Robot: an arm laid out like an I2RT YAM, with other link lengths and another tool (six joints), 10 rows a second.
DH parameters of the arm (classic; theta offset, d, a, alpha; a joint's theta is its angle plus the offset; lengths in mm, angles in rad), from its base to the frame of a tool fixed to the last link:
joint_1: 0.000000 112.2 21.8 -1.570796
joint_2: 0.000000 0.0 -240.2 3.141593
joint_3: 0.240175 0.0 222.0 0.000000
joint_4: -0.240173 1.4 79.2 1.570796
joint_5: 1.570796 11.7 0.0 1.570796
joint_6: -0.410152 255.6 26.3 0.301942
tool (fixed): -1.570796 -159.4 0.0 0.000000
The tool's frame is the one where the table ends.
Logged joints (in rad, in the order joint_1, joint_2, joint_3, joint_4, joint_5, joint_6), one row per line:
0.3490, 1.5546, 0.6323, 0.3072, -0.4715, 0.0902
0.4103, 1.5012, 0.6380, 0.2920, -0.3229, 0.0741
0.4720, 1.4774, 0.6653, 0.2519, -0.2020, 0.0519
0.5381, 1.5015, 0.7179, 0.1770, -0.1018, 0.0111
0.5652, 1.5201, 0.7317, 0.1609, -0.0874, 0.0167
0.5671, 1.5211, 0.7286, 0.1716, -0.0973, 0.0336
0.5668, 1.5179, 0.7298, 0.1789, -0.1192, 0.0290
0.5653, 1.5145, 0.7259, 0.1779, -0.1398, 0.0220
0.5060, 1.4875, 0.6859, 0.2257, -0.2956, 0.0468
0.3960, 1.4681, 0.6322, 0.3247, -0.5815, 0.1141
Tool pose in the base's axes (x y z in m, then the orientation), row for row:
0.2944, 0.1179, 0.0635, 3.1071, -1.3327, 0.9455
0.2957, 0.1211, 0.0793, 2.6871, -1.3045, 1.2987
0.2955, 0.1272, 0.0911, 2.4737, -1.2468, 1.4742
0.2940, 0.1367, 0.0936, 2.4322, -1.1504, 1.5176
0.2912, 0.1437, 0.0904, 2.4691, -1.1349, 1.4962
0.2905, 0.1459, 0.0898, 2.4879, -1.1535, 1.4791
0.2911, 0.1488, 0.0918, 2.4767, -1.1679, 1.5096
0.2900, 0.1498, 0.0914, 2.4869, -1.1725, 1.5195
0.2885, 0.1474, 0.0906, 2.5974, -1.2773, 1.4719
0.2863, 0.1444, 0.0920, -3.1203, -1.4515, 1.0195
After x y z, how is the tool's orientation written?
As angles about the fixed x, y, z axes (roll, pitch, yaw), in radians.
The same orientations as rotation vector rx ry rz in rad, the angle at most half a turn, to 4 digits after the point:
-1.8995, -0.9392, -1.5000
-1.9395, -0.9963, -1.6064
-1.9751, -1.0602, -1.6652
-2.0258, -1.1684, -1.6493
-2.0329, -1.1881, -1.6202
-2.0248, -1.1660, -1.6179
-1.9948, -1.1701, -1.6186
-1.9766, -1.1793, -1.6063
-1.8773, -1.1042, -1.5731
-1.6979, -0.9703, -1.5044

